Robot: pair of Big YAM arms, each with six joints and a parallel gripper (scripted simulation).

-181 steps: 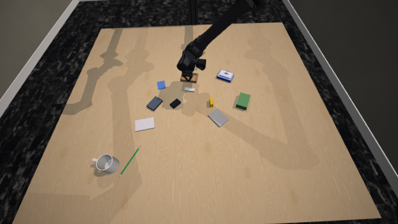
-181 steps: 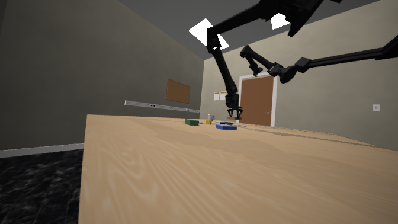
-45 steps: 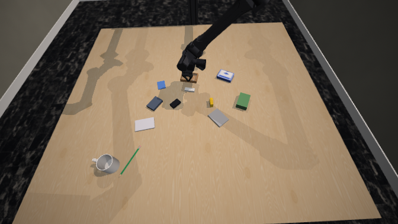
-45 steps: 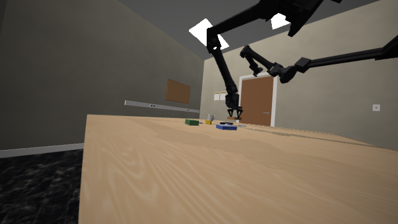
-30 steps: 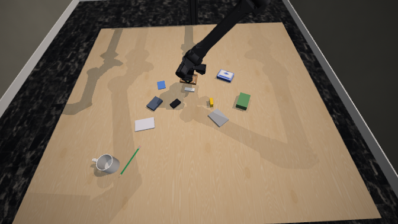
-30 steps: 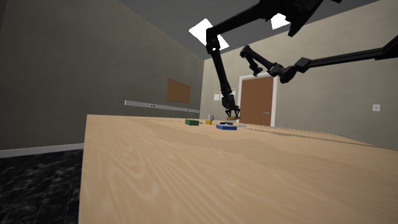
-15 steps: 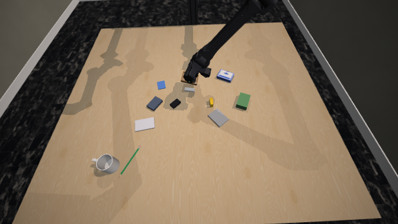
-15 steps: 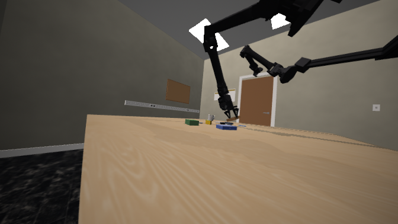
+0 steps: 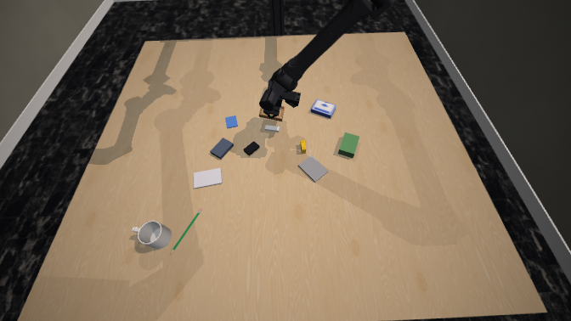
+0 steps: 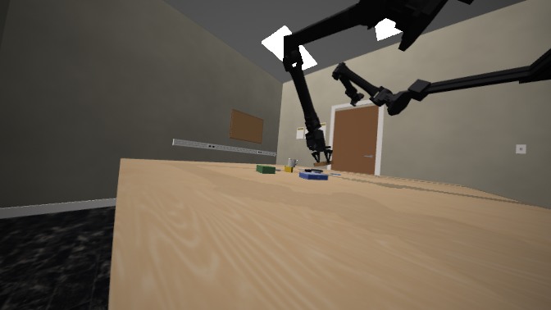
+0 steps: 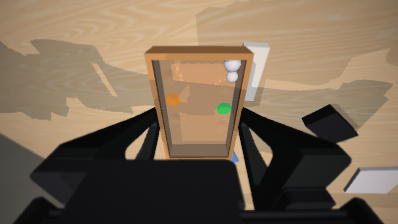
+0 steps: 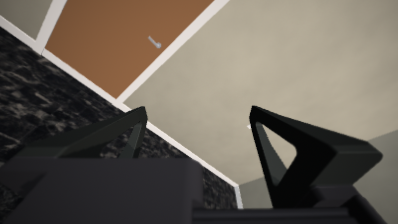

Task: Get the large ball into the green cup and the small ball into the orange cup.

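My left gripper is now 40 mm short of the white block, 10 mm to the left of it and 70 mm above it. Round my left hand: covered wooden puzzle (10 mm below); then black block (150 mm ahead, 120 mm to the right, 70 mm below); then yellow block (180 mm ahead, 110 mm to the left, 70 mm below).
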